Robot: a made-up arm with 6 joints. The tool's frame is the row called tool. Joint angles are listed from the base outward.
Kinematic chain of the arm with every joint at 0, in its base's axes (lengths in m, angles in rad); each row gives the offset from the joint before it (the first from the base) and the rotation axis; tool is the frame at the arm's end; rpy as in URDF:
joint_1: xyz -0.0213 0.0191 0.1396 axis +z
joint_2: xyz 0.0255 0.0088 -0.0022 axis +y
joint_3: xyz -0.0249 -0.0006 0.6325 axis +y
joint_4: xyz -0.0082 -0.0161 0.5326 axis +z
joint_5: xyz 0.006 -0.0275 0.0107 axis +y
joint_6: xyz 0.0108 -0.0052 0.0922 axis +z
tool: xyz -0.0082 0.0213 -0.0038 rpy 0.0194 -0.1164 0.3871
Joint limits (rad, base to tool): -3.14..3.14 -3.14..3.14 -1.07..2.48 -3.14..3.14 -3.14..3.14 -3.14..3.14
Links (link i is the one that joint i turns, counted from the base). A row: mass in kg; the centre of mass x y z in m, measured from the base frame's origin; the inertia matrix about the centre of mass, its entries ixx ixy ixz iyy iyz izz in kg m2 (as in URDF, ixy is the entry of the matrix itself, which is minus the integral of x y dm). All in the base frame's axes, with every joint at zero. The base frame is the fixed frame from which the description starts. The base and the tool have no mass.
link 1: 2.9; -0.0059 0.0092 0.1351; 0.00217 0 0 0.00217 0 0.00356
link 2: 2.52; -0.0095 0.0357 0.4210; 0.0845 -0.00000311 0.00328 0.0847 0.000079 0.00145
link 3: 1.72; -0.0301 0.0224 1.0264; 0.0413 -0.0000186 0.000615 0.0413 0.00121 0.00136
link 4: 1.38; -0.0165 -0.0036 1.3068; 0.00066 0 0 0.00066 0 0.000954
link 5: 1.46; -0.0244 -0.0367 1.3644; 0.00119 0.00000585 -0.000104 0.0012 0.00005 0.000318
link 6: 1.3; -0.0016 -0.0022 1.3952; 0.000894 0 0 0.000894 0 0.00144
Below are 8 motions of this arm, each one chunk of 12 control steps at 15 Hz.
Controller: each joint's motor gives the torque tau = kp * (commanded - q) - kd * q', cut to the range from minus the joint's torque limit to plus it. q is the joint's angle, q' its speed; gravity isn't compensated. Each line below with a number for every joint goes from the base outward.
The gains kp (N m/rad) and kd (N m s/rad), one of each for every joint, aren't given. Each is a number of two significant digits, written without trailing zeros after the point. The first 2 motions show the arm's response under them.
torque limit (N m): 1.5 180 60 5.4 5.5 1.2
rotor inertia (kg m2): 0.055 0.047 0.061 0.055 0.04 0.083
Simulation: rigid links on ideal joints. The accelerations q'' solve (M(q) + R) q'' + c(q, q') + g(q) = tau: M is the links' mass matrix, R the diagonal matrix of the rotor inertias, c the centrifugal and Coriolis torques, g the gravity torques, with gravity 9.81 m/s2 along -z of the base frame. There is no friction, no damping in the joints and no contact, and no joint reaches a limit. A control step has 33 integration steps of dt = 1/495 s. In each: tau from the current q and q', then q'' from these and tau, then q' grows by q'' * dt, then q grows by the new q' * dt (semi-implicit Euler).
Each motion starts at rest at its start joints. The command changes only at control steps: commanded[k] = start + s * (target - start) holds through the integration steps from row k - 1 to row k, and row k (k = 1, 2, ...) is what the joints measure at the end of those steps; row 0 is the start. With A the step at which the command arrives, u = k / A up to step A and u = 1 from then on. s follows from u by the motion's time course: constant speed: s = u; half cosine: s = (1 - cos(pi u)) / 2; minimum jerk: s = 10 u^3 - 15 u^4 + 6 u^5; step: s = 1 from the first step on.
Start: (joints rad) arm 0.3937 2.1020 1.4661 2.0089 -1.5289 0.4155
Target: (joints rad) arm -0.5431 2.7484 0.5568 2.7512 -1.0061 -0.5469
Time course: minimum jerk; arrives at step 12
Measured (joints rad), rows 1 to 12:
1: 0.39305 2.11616 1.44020 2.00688 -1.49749 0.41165
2: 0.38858 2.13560 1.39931 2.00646 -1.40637 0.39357
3: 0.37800 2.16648 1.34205 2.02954 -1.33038 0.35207
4: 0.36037 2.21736 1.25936 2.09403 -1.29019 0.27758
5: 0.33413 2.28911 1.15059 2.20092 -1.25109 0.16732
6: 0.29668 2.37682 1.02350 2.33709 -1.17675 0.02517
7: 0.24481 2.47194 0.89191 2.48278 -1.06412 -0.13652
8: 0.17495 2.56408 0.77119 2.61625 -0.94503 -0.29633
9: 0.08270 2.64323 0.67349 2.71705 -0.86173 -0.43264
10: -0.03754 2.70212 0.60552 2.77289 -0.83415 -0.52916
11: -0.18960 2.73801 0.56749 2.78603 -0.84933 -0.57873
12: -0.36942 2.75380 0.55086 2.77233 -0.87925 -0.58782
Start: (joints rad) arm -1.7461 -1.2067 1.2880 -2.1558 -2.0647 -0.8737
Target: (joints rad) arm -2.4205 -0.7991 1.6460 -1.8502 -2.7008 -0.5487
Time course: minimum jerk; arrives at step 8
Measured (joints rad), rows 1 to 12:
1: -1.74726 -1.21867 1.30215 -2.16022 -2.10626 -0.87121
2: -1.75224 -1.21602 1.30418 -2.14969 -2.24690 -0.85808
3: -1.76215 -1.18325 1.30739 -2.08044 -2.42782 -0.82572
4: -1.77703 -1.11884 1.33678 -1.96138 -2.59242 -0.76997
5: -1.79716 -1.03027 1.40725 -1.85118 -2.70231 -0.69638
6: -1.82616 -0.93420 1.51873 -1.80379 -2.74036 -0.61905
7: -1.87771 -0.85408 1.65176 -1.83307 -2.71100 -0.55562
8: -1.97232 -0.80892 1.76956 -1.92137 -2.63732 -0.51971
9: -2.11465 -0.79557 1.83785 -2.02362 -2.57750 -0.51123
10: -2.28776 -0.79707 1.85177 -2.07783 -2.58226 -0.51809
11: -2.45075 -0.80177 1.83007 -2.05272 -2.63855 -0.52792
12: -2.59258 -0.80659 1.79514 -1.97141 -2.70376 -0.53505
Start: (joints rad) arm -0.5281 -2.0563 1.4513 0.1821 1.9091 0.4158
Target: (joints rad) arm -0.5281 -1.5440 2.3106 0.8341 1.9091 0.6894
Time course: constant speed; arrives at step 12
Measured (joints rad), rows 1 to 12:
1: -0.52783 -2.05650 1.45074 0.19228 1.96490 0.41847
2: -0.52732 -2.04308 1.45581 0.22031 2.08798 0.42616
3: -0.52663 -2.01378 1.48933 0.26713 2.18420 0.44099
4: -0.52539 -1.97240 1.55720 0.33257 2.19655 0.46292
5: -0.52344 -1.92309 1.65277 0.41196 2.13266 0.49061
6: -0.52139 -1.87068 1.76504 0.49474 2.04094 0.52145
7: -0.52056 -1.81937 1.88229 0.56790 1.97199 0.55214
8: -0.52198 -1.77129 1.99518 0.62395 1.94922 0.58002
9: -0.52545 -1.72618 2.09889 0.66598 1.96223 0.60433
10: -0.52958 -1.68255 2.19301 0.70389 1.98312 0.62629
11: -0.53266 -1.63912 2.27993 0.74587 1.98999 0.64796
12: -0.53385 -1.59536 2.36303 0.79345 1.97846 0.67081

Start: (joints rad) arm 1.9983 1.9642 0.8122 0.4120 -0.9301 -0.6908
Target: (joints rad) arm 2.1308 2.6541 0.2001 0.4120 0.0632 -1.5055
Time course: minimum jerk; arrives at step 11
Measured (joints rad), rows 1 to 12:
1: 1.99832 1.97943 0.80327 0.40709 -0.90768 -0.69292
2: 1.99865 2.00669 0.79980 0.40496 -0.84040 -0.70672
3: 1.99965 2.05330 0.77572 0.41623 -0.74684 -0.74666
4: 2.00198 2.12344 0.71790 0.42979 -0.63314 -0.82249
5: 2.00646 2.21465 0.63079 0.43169 -0.49844 -0.93436
6: 2.01425 2.31933 0.53029 0.42133 -0.34830 -1.07390
7: 2.02694 2.42695 0.43603 0.41066 -0.19733 -1.22365
8: 2.04650 2.52609 0.36428 0.41189 -0.06198 -1.36007
9: 2.07524 2.60626 0.32325 0.42791 0.04472 -1.46336
10: 2.11205 2.66040 0.31058 0.45349 0.11464 -1.52235
11: 2.14971 2.68831 0.31251 0.47769 0.14475 -1.53877
12: 2.18282 2.69796 0.30844 0.48605 0.13989 -1.52856

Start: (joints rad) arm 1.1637 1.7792 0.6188 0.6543 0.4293 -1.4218
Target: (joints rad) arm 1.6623 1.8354 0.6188 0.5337 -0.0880 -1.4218
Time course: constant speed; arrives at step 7
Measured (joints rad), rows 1 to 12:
1: 1.16540 1.79546 0.61901 0.64785 0.37898 -1.42188
2: 1.16977 1.81840 0.64830 0.63285 0.27331 -1.42310
3: 1.17532 1.84176 0.68718 0.61755 0.19016 -1.42537
4: 1.18138 1.86151 0.71983 0.60916 0.15152 -1.42750
5: 1.18849 1.87591 0.73866 0.60531 0.12704 -1.42838
6: 1.19744 1.88532 0.74245 0.59793 0.08120 -1.42780
7: 1.20841 1.89113 0.73439 0.58200 0.00483 -1.42639
8: 1.22029 1.89160 0.72266 0.56492 -0.05875 -1.42519
9: 1.23223 1.88877 0.70912 0.55602 -0.07537 -1.42453
10: 1.24466 1.88529 0.69740 0.55504 -0.06320 -1.42407
11: 1.25826 1.88291 0.69057 0.55760 -0.04981 -1.42368
12: 1.27337 1.88221 0.68916 0.56027 -0.04596 -1.42347

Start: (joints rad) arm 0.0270 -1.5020 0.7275 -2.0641 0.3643 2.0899
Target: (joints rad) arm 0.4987 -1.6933 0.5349 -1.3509 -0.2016 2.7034
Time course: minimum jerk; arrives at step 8
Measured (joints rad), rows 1 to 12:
1: 0.02710 -1.51575 0.72189 -2.05997 0.36398 2.09222
2: 0.02761 -1.53882 0.68417 -2.03119 0.35382 2.11337
3: 0.02897 -1.57171 0.62977 -1.94539 0.30049 2.17454
4: 0.03154 -1.61368 0.56717 -1.79121 0.18339 2.28422
5: 0.03553 -1.66054 0.49915 -1.59861 0.01914 2.43544
6: 0.04052 -1.70631 0.42809 -1.42440 -0.14701 2.59414
7: 0.04635 -1.74479 0.35968 -1.31919 -0.26923 2.71817
8: 0.05327 -1.77136 0.30466 -1.29872 -0.32486 2.79479
9: 0.06104 -1.78526 0.27477 -1.33140 -0.32204 2.82247
10: 0.06916 -1.78793 0.27268 -1.36745 -0.28841 2.80053
11: 0.07764 -1.78229 0.29255 -1.38040 -0.25306 2.75014
12: 0.08691 -1.77214 0.32452 -1.37382 -0.23301 2.71074

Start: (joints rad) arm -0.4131 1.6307 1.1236 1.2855 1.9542 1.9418
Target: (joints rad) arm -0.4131 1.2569 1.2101 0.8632 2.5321 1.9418
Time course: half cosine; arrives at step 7
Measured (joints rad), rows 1 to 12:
1: -0.41329 1.63821 1.12755 1.27754 1.92128 1.94204
2: -0.41248 1.62685 1.16811 1.22664 1.84818 1.94481
3: -0.40857 1.58612 1.22352 1.11105 1.84726 1.95125
4: -0.40252 1.52059 1.26680 0.96775 1.96887 1.95824
5: -0.39728 1.44310 1.28311 0.85793 2.17102 1.96139
6: -0.39530 1.37106 1.27129 0.81269 2.37251 1.95878
7: -0.39693 1.32087 1.24251 0.82105 2.50977 1.95174
8: -0.40130 1.29642 1.21913 0.85131 2.55351 1.94398
9: -0.40702 1.28985 1.21855 0.87370 2.51769 1.93953
10: -0.41256 1.29332 1.23792 0.87485 2.44738 1.94034
11: -0.41705 1.30057 1.26456 0.85901 2.38476 1.94527
12: -0.42048 1.30691 1.28684 0.83960 2.35157 1.95131

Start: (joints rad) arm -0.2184 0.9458 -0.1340 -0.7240 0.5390 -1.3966
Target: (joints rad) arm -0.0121 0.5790 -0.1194 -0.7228 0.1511 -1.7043
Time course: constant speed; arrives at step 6
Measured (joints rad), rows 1 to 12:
1: -0.21782 0.93038 -0.09004 -0.70208 0.55560 -1.41008
2: -0.21629 0.90339 -0.02273 -0.62782 0.57876 -1.44515
3: -0.21379 0.86589 0.03760 -0.52798 0.57782 -1.49457
4: -0.20917 0.81824 0.07714 -0.45775 0.54463 -1.54895
5: -0.20101 0.76124 0.09159 -0.44889 0.48207 -1.60315
6: -0.18857 0.69642 0.08276 -0.49298 0.39485 -1.65642
7: -0.17136 0.64966 0.02145 -0.57999 0.29975 -1.69595
8: -0.14946 0.61630 -0.04826 -0.68915 0.21124 -1.71402
9: -0.12230 0.59427 -0.10397 -0.77453 0.15151 -1.71749
10: -0.08928 0.58265 -0.13620 -0.80671 0.13148 -1.71497
11: -0.05248 0.58012 -0.14290 -0.78864 0.14569 -1.71096
12: -0.01815 0.58467 -0.12765 -0.74342 0.17821 -1.70628

